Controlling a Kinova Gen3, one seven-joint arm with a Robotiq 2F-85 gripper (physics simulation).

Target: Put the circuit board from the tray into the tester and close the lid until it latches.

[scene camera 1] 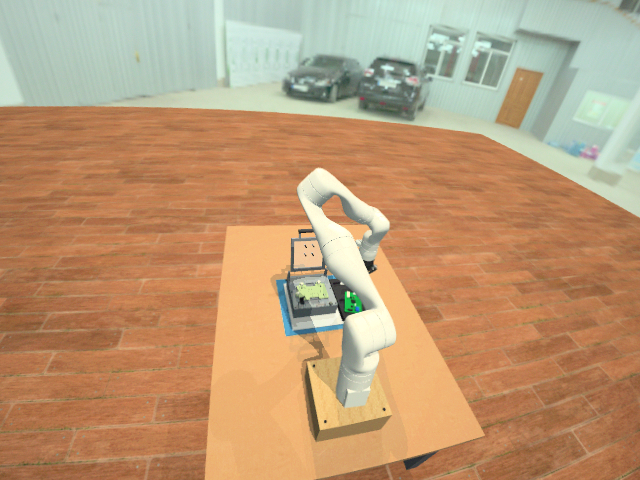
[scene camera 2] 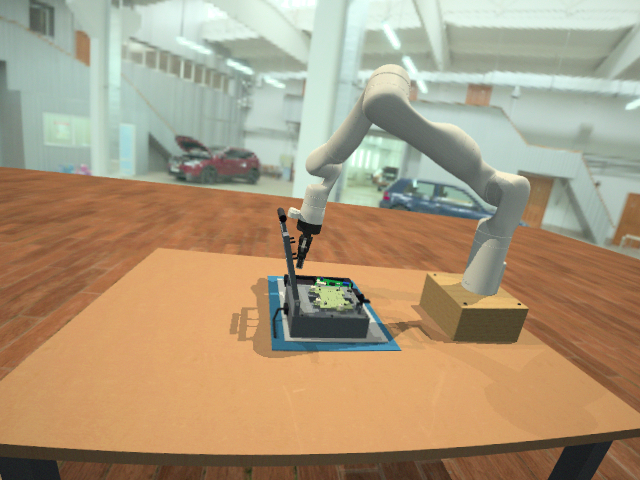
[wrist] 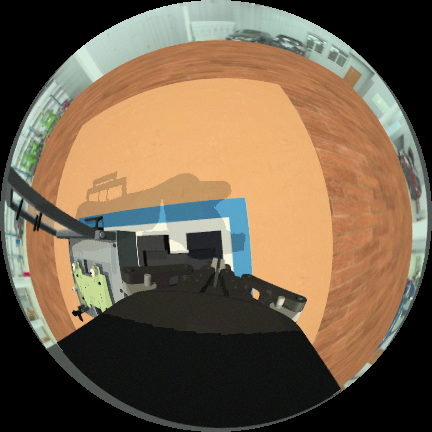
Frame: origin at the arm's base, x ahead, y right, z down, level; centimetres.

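Seen in the pictures: gripper, fingertip midpoint: (scene camera 2: 298, 268) (wrist: 217, 265); arm's base, origin of the base link: (scene camera 1: 351, 391) (scene camera 2: 477, 287).
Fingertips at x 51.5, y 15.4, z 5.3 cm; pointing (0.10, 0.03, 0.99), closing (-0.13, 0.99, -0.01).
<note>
Pixels of each thing's top centre, then the offset from my fingertips to it. "spot": a spot on its surface instead. Level surfaces: height alone.
- green circuit board, middle of its top: (scene camera 2: 333, 282) (scene camera 1: 353, 301) dx -11.2, dy -4.6, dz +1.7 cm
- black tray, surface spot: (scene camera 1: 341, 298) spot: dx -8.7, dy -9.2, dz +2.8 cm
- grey box with a light-green plate, middle of its top: (wrist: 83, 288) (scene camera 2: 330, 293) (scene camera 1: 311, 288) dx -7.8, dy -22.6, dz -2.7 cm
- blue mat, its level: dz +5.3 cm
- lid's black handle, middle of its top: (scene camera 2: 282, 211) (scene camera 1: 309, 229) dx +6.3, dy -23.8, dz -22.1 cm
- table, its level: dz +5.5 cm
The green circuit board (scene camera 1: 353, 303) (scene camera 2: 333, 282) lies in the black tray (scene camera 1: 341, 298) beside the tester; the arm partly covers the tray in scene camera 1. The tester (scene camera 1: 315, 311) (scene camera 2: 330, 327) (wrist: 127, 248) is a grey box with a light-green plate (scene camera 1: 311, 290) (scene camera 2: 330, 298) (wrist: 91, 288) on top. Its lid (scene camera 1: 307, 256) (scene camera 2: 290, 260) (wrist: 45, 213) stands open, nearly upright. My gripper (scene camera 2: 299, 266) (wrist: 217, 265) is shut and empty, with its fingertips together. It hangs above the lid end of the tray side, apart from the lid and the board. The circuit board does not show in the wrist view.
The tester stands on a white base on a blue mat (scene camera 1: 281, 304) (scene camera 2: 275, 341) (wrist: 240, 214). The lid's black handle (scene camera 1: 305, 230) (scene camera 2: 281, 214) sticks up at its free end. My arm's wooden base block (scene camera 1: 351, 423) (scene camera 2: 485, 326) stands on the table (scene camera 1: 248, 403) (scene camera 2: 180, 387) (wrist: 200, 135).
</note>
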